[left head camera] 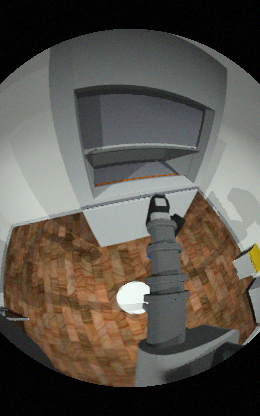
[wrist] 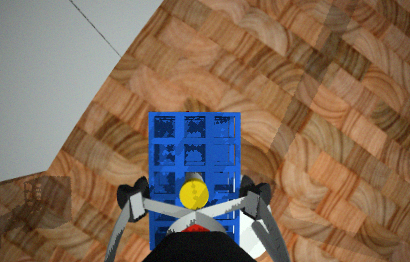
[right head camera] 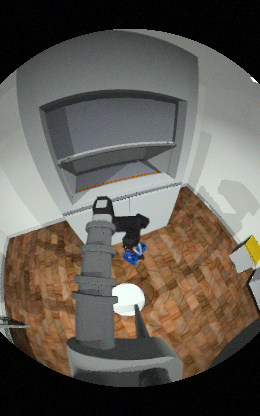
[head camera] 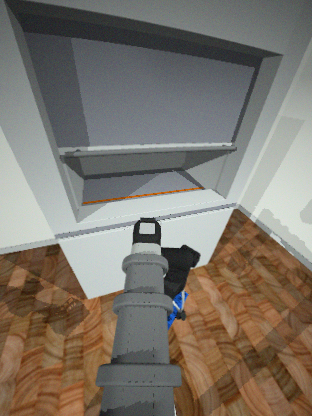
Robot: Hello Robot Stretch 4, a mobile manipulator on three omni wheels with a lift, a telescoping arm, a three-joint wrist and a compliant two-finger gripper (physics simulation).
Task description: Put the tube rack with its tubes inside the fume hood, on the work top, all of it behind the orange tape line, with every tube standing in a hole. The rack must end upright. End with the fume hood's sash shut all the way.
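Frame: origin at the robot's base, x right, y back, z down, level; centimetres.
Seen in the pictures: gripper, fingertip midpoint: (right head camera: 132,253); robot's base at its link origin: (left head camera: 134,296) (right head camera: 126,298).
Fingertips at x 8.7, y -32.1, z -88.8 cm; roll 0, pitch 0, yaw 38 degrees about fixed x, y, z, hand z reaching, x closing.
Offsets run from my fingertips to a thing's top centre. "spot": to the spot under its first point.
The blue tube rack @[dy -1.1, dx +0.8, dz -3.0 cm] (head camera: 181,299) (right head camera: 142,246) (wrist: 180,127) hangs upright above the floor, outside and below the hood opening. My gripper (right head camera: 134,251) (wrist: 194,190) is shut on it, one finger pad at each long side. A yellow-capped tube @[dy -1.1, dx +0.8, dz -7.6 cm] (wrist: 194,194) stands in the middle row between the fingers. Something red @[dy +0.9, dx -0.7, dz -7.6 cm] (wrist: 195,228) shows behind it, mostly hidden; other tubes cannot be made out. The fume hood (head camera: 30,150) is in front. Its sash @[spot: dy -54.0, dx -9.4, dz -41.2 cm] (head camera: 150,149) (left head camera: 142,147) (right head camera: 120,150) is partly raised, with a gap below it. The orange tape line (head camera: 142,195) (right head camera: 120,182) crosses the work top.
The telescoping arm (head camera: 142,320) (left head camera: 167,285) (right head camera: 95,295) reaches toward the hood, left of the rack in the right head camera. The hood's white base cabinet (head camera: 105,265) (wrist: 60,85) is near the rack. A white box with a yellow top @[dy +18.2, dx +189.1, dz +46.6 cm] (left head camera: 247,262) (right head camera: 245,254) stands at the right.
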